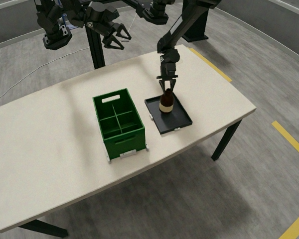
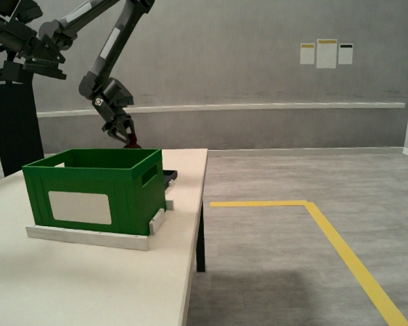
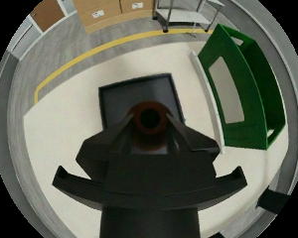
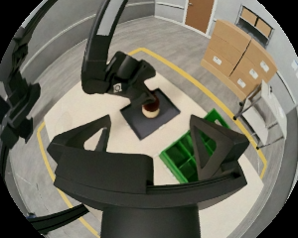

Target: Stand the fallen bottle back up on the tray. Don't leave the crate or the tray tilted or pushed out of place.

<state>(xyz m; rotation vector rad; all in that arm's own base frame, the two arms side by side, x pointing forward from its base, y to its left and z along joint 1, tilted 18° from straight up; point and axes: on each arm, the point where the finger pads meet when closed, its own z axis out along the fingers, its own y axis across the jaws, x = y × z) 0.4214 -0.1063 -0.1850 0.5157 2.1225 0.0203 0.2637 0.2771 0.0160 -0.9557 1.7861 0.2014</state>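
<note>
The dark tray is 10 mm to the left of my left hand and 150 mm below it. The rest, counted from my left hand: bottle 50 mm below; then green crate 20 mm ahead, 280 mm to the right, 70 mm below.
</note>
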